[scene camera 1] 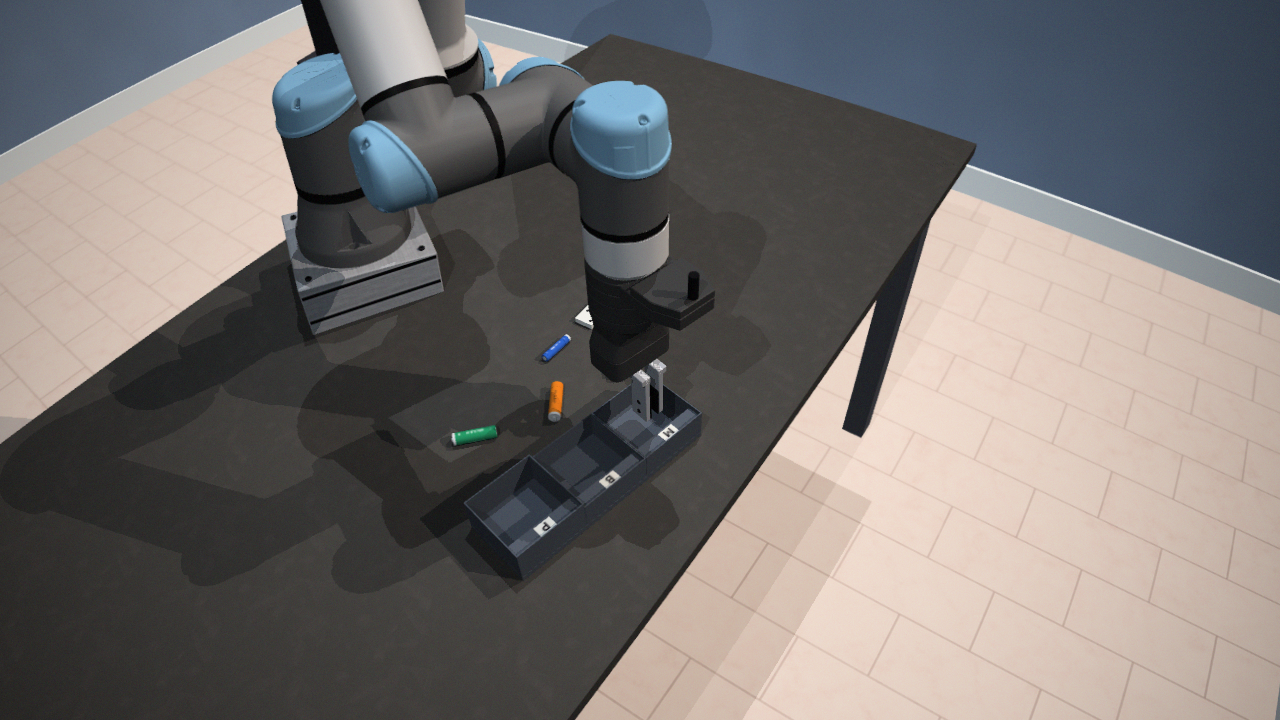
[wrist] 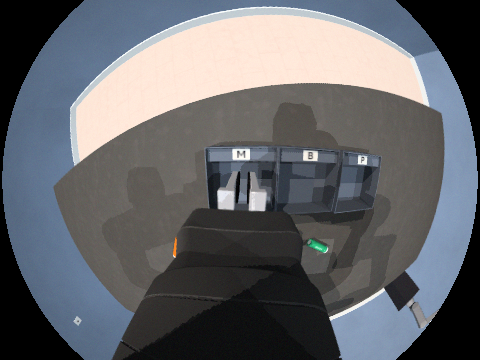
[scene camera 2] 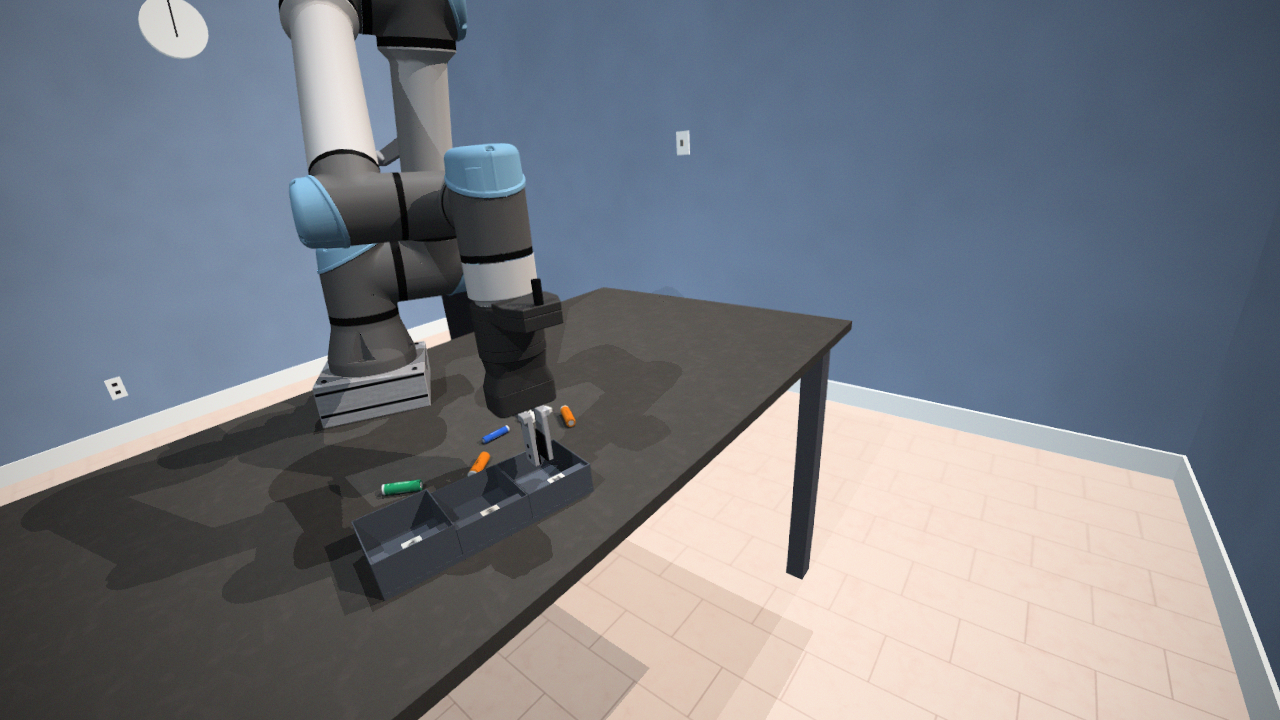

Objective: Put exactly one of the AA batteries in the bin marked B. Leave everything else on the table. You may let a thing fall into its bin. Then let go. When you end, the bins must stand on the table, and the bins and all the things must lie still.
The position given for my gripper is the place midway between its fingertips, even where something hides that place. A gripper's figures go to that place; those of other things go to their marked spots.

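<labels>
My gripper point(scene camera 1: 647, 410) sits 0.82 m from the lens. As for a bin point(scene camera 1: 614, 439), I find it 0.83 m from the lens.
</labels>
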